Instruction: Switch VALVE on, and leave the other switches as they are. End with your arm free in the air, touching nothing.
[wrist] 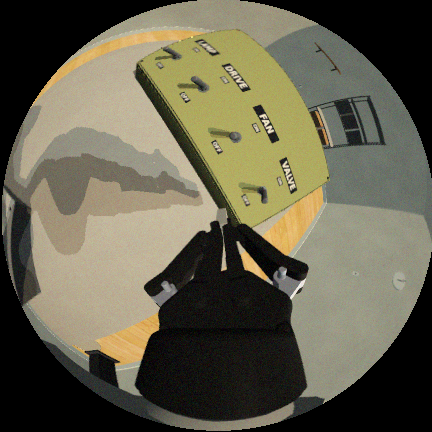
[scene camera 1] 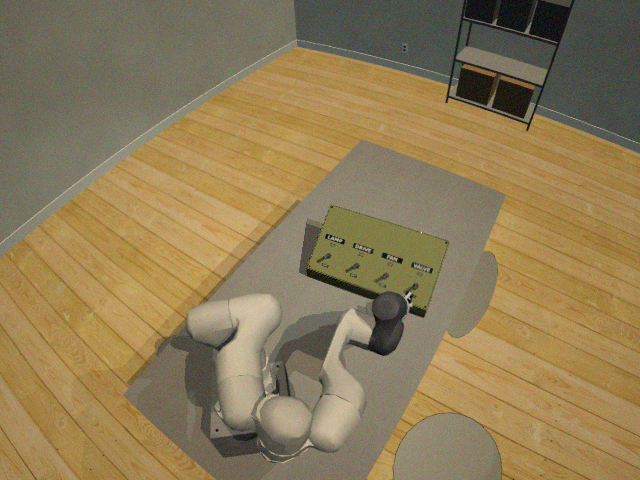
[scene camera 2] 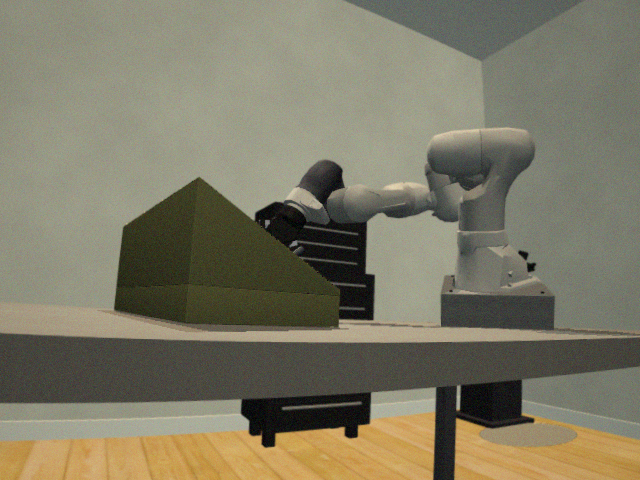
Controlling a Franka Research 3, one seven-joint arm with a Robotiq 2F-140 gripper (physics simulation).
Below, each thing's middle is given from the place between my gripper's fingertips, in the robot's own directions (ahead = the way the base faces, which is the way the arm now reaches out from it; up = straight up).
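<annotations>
There is the olive sloped switch panel [scene camera 2: 196, 258], and counted from my hand it sits 200 mm to the left of it and 130 mm ahead of it.
</annotations>
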